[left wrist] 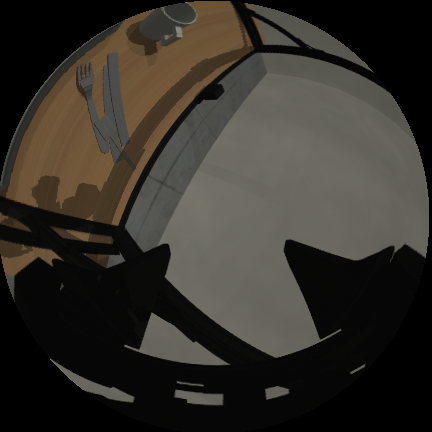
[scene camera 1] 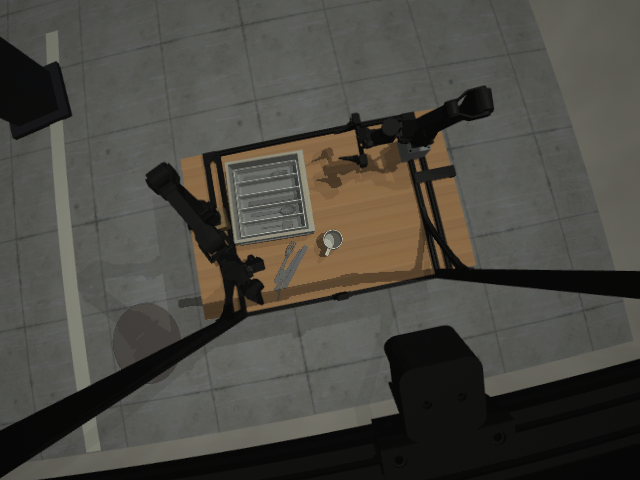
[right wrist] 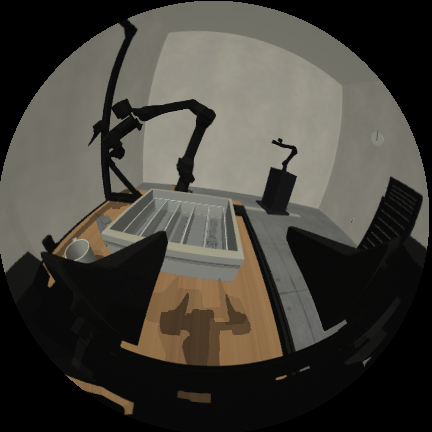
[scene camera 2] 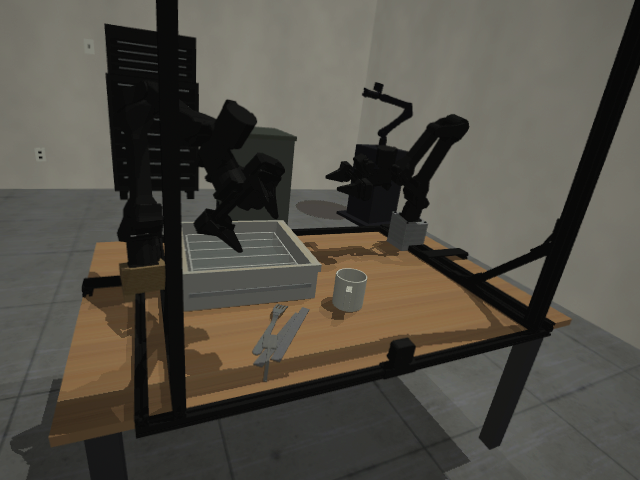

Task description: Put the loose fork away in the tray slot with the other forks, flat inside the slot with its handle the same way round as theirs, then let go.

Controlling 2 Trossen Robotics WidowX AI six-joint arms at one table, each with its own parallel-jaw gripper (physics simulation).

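Note:
The loose fork (scene camera 1: 285, 257) (scene camera 2: 272, 324) (left wrist: 87, 86) lies on the table beside two long flat pieces, tines toward the tray. A small piece with a wide flat end and thin handle crosses its handle end. The tray (scene camera 1: 308, 201) (scene camera 2: 248, 289) (right wrist: 215, 270) has parallel slots; cutlery with tines shows in its right-hand slot in the right wrist view. Other slot contents are hard to tell. My left gripper (scene camera 1: 260, 283) (scene camera 2: 258, 234) (left wrist: 228, 248) is open and empty, raised left of the fork in scene camera 1. My right gripper (scene camera 1: 340, 144) (scene camera 2: 332, 183) (right wrist: 228, 235) is open and empty, beyond the tray's right side.
A mug (scene camera 1: 333, 239) (scene camera 2: 349, 291) (left wrist: 160, 25) (right wrist: 79, 250) stands right of the fork in scene camera 1, near the tray corner. The two long flat pieces (scene camera 1: 294, 266) (scene camera 2: 291, 333) (left wrist: 114, 90) lie close along the fork. Black frame bars (scene camera 2: 289, 396) run along the table edges.

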